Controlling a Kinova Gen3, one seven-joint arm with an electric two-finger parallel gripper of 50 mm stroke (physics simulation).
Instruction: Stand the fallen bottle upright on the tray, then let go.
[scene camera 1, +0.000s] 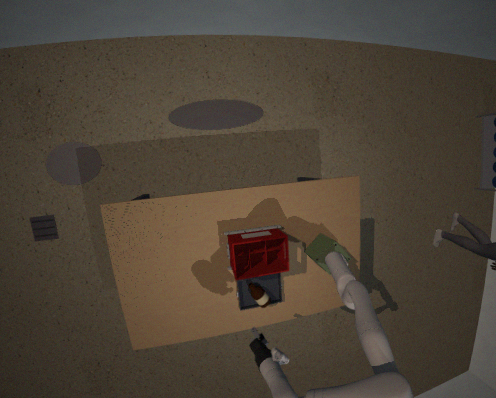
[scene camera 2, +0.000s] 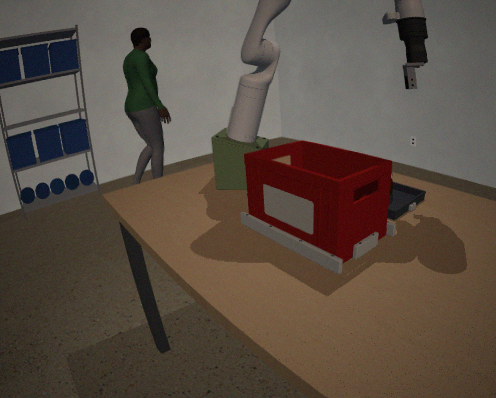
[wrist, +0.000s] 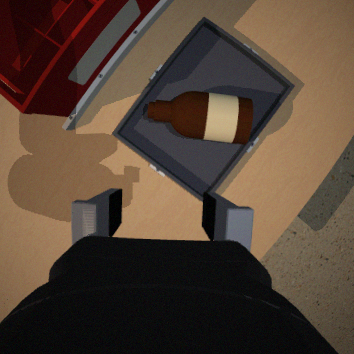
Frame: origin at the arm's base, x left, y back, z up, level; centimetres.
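Seen in the pictures: gripper, between the fingertips: (scene camera 1: 256, 331) (scene camera 2: 411, 88) (wrist: 161, 207); arm's base, origin of its link: (scene camera 1: 333, 258) (scene camera 2: 241, 137).
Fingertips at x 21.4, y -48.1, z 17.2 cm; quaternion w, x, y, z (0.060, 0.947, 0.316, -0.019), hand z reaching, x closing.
Note:
Pixels of each thing's top centre, then the offset from my fingertips to it.
- brown bottle, centre of its top: (wrist: 199, 112) (scene camera 1: 259, 297) dx -2.2, dy +7.8, dz -24.0 cm
- tall red crate, centre of its top: (scene camera 2: 317, 156) (scene camera 1: 261, 258) dx -28.9, dy +7.4, dz -14.4 cm
A brown bottle (scene camera 1: 259, 295) (wrist: 215, 118) with a cream label lies on its side in the dark grey tray (scene camera 1: 273, 283) (scene camera 2: 407, 198) (wrist: 175, 161). Its neck is by the tray wall on the crate's side, and its base is near the opposite wall. In scene camera 2 the bottle cannot be made out behind the crate. My gripper (scene camera 1: 258, 334) (scene camera 2: 410, 78) (wrist: 161, 207) is open and empty, pointing down. It hangs high above the table's level, well clear of the bottle, and the tray shows beyond the fingertips in the wrist view.
A tall red crate (scene camera 1: 260, 254) (scene camera 2: 320, 200) (wrist: 47, 75) with inner dividers stands beside the tray, with light grey rails (scene camera 2: 290, 241) (wrist: 107, 67) at its foot. The arm's green base block (scene camera 1: 322, 247) (scene camera 2: 230, 162) stands on the table. A person (scene camera 2: 142, 82) stands beyond the table.

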